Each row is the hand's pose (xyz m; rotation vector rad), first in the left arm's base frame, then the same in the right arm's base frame.
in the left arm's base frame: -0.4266 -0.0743 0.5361 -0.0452 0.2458 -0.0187
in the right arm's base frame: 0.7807 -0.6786 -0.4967 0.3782 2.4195 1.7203
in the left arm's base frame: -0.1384 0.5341 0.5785 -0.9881 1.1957 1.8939
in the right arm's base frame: 0.6451 -0.2914 0.0388 -0.7913 0.0089 -1.6071
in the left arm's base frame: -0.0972 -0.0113 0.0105 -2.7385 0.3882 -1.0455
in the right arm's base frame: 0.2523 -0.9075 -0.2577 -1.2965 -0.8725 2.0256
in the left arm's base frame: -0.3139 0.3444 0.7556 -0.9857 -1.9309 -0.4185
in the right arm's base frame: 0.8532 -0.3044 -0.1951 0.6458 0.1123 0.7804
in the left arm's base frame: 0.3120 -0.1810 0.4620 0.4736 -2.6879 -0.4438
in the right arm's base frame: 0.0918 -0.4012 -0.6012 0.9511 0.2436 -0.5397
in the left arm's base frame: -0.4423 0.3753 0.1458 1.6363 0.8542 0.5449
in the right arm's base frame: 0.6740 -0.8421 0.0660 -0.5474 -2.0748 0.3459
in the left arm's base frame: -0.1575 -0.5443 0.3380 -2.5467 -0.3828 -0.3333
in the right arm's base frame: 0.3815 -0.8607 -0.8709 -0.3097 -0.7233 2.1400
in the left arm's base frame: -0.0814 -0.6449 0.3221 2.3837 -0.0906 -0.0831
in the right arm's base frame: 0.2929 -0.8693 -0.9617 -0.6594 -2.3698 1.6719
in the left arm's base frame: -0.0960 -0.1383 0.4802 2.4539 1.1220 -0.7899
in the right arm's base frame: 0.4589 -0.5780 -0.5501 0.6797 -1.8814 1.4954
